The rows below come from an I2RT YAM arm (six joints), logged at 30 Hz.
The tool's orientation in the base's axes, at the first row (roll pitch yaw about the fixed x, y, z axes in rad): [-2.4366 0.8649 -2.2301]
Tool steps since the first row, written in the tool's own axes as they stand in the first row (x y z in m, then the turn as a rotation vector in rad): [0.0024 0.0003 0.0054 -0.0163 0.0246 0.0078]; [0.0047 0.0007 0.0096 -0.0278 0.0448 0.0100]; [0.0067 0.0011 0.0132 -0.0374 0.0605 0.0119]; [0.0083 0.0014 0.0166 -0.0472 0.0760 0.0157]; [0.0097 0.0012 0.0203 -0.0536 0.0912 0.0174]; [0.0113 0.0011 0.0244 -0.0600 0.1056 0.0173]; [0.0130 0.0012 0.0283 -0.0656 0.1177 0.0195]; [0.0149 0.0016 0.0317 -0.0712 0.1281 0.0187]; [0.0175 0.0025 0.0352 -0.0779 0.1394 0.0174]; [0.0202 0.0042 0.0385 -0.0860 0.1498 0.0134]
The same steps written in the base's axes. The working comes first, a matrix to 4 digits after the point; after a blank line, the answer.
The tool's axes in the first row as the columns of a matrix, in the base's axes (used below as rounded here):
[-0.3974 -0.2999 0.8673]
[-0.5128 0.8564 0.0612]
[-0.7610 -0.4204 -0.4941]

[0.0036 -0.0006 -0.0046 0.0059 0.0299 -0.0018]; [0.0062 -0.0012 -0.0086 0.0063 0.0532 -0.0026]; [0.0085 -0.0017 -0.0121 0.0070 0.0717 -0.0029]; [0.0107 -0.0020 -0.0151 0.0096 0.0903 -0.0038]; [0.0134 -0.0027 -0.0179 0.0090 0.1067 -0.0061]; [0.0163 -0.0034 -0.0211 0.0072 0.1223 -0.0073]; [0.0190 -0.0039 -0.0244 0.0077 0.1356 -0.0092]; [0.0211 -0.0043 -0.0277 0.0061 0.1474 -0.0089]; [0.0228 -0.0047 -0.0318 0.0042 0.1604 -0.0079]; [0.0241 -0.0044 -0.0362 0.0009 0.1732 -0.0042]
